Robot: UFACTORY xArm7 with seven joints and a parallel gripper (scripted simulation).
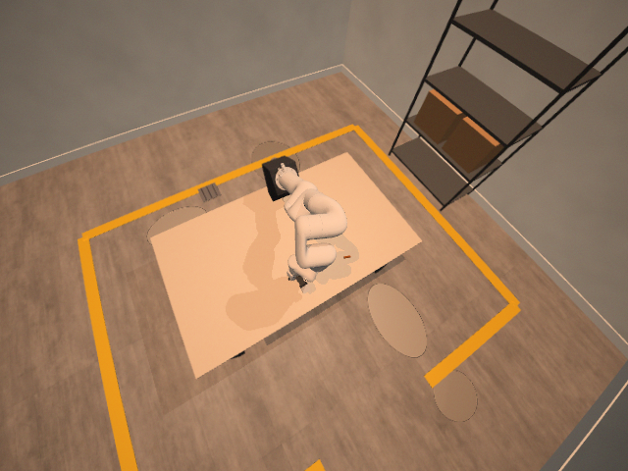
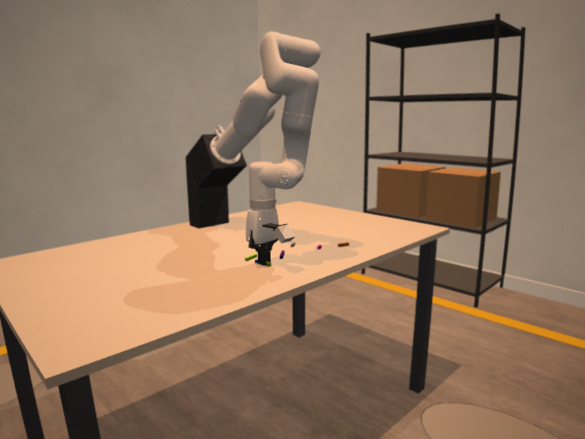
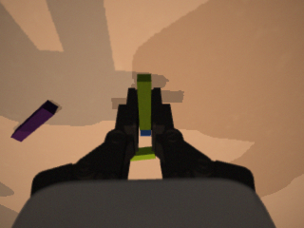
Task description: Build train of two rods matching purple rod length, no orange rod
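Now: the small blue rod 3 cm behind my hand, 1 cm to the left of it and 2 cm below it. Round my hand: purple rod (1 cm ahead, 10 cm to the left, 2 cm below); then grey rod (1 cm behind, 22 cm to the left, 2 cm below); then magenta rod (8 cm ahead, 23 cm to the left, 2 cm below).
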